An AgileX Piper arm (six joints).
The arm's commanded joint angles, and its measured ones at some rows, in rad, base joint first. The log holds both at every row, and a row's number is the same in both.
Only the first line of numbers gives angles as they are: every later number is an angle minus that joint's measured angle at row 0.
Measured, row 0:
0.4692, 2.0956, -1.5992, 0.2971, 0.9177, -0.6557
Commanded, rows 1 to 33:
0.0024, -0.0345, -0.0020, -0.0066, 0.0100, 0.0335
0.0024, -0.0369, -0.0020, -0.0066, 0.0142, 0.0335
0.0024, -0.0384, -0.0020, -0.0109, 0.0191, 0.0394
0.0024, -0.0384, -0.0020, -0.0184, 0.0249, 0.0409
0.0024, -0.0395, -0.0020, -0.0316, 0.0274, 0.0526
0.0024, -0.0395, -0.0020, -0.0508, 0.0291, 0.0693
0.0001, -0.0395, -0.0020, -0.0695, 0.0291, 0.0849
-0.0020, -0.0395, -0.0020, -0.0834, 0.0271, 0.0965
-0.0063, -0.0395, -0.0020, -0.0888, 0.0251, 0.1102
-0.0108, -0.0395, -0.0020, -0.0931, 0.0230, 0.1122
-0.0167, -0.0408, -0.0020, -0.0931, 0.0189, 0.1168
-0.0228, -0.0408, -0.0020, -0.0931, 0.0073, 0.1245
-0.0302, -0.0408, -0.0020, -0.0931, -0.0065, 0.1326
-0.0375, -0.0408, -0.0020, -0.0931, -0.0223, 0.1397
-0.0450, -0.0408, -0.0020, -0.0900, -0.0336, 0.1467
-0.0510, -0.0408, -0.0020, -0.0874, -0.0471, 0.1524
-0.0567, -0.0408, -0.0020, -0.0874, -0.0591, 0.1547
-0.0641, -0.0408, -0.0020, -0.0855, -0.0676, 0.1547
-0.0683, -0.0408, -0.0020, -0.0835, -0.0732, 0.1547
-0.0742, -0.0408, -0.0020, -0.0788, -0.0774, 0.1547
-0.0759, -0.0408, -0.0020, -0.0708, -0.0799, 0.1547
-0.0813, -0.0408, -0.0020, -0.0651, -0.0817, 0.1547
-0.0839, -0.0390, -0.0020, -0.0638, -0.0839, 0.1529
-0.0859, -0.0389, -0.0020, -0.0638, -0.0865, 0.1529
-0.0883, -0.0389, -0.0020, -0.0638, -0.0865, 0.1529
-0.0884, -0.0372, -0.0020, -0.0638, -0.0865, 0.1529
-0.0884, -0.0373, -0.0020, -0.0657, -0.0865, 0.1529
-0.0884, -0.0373, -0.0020, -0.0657, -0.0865, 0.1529
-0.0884, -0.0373, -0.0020, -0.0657, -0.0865, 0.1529
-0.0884, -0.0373, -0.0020, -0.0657, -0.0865, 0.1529
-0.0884, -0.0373, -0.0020, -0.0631, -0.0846, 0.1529
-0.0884, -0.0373, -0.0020, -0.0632, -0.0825, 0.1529
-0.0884, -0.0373, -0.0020, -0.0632, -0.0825, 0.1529
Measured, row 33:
-0.0825, -0.0278, 0.0000, -0.0724, -0.0749, 0.1519
